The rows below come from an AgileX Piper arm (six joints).
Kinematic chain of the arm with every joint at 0, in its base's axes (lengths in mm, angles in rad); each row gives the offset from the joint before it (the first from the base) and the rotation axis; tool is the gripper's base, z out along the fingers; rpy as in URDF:
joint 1: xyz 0 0 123 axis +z
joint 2: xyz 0 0 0 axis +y
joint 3: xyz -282.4 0 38.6 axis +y
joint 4: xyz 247.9 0 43.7 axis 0.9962 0 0.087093
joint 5: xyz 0 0 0 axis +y
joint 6: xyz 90.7 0 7.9 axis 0.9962 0 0.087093
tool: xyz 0 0 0 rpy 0 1.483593 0
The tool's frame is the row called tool.
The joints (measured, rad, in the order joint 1, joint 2, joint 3, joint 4, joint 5, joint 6), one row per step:
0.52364 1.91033 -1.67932 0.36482 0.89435 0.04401
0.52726 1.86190 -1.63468 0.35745 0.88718 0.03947
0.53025 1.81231 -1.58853 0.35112 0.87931 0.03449
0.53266 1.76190 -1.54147 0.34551 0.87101 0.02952
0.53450 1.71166 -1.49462 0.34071 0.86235 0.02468
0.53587 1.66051 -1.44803 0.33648 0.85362 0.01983
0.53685 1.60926 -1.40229 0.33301 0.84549 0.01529
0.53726 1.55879 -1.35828 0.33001 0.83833 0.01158
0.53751 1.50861 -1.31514 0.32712 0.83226 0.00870
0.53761 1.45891 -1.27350 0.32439 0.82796 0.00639
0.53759 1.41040 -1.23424 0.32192 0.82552 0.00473
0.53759 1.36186 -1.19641 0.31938 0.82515 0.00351
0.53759 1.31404 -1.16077 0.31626 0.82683 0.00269
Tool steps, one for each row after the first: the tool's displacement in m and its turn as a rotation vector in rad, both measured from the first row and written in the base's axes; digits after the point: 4 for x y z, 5 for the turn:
-0.0105 -0.0051 0.0073 -0.00277 -0.01518 0.00583
-0.0214 -0.0107 0.0140 -0.00466 -0.03036 0.01099
-0.0325 -0.0167 0.0202 -0.00579 -0.04547 0.01531
-0.0436 -0.0230 0.0258 -0.00603 -0.06045 0.01871
-0.0550 -0.0296 0.0311 -0.00520 -0.07623 0.02150
-0.0664 -0.0365 0.0360 -0.00343 -0.09180 0.02371
-0.0776 -0.0434 0.0404 -0.00095 -0.10673 0.02490
-0.0889 -0.0504 0.0442 0.00170 -0.12079 0.02558
-0.1002 -0.0573 0.0475 0.00442 -0.13389 0.02620
-0.1112 -0.0642 0.0504 0.00739 -0.14601 0.02672
-0.1224 -0.0710 0.0530 0.01028 -0.15748 0.02756
-0.1334 -0.0778 0.0553 0.01267 -0.16859 0.02879

